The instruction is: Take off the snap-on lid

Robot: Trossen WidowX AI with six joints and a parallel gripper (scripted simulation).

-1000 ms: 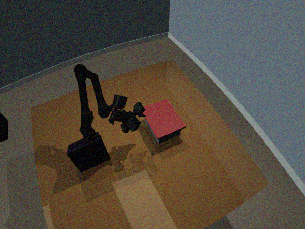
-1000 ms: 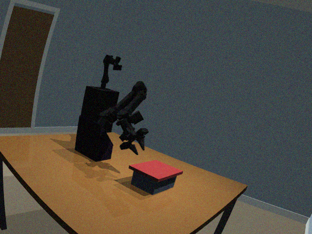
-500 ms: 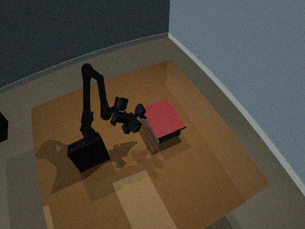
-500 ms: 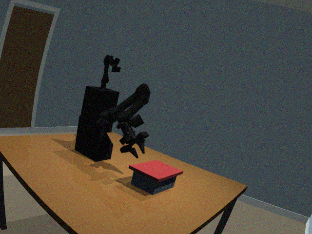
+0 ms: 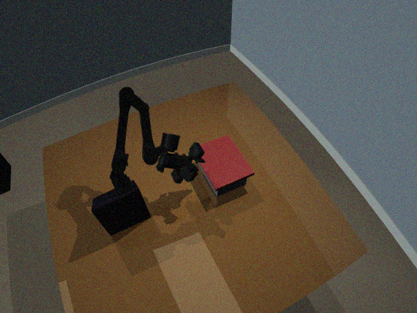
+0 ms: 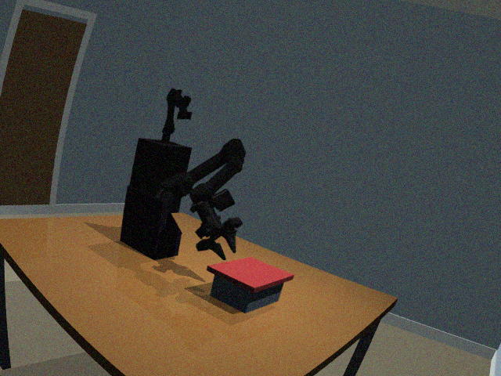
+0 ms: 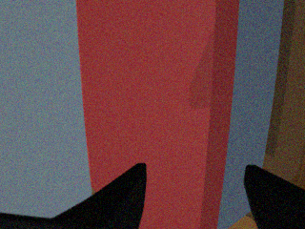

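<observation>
My gripper tip is now 10 cm short of the red lid and 2 cm above it. Also, from my gripper tip: blue-grey storage box (10 cm ahead, 7 cm below).
</observation>
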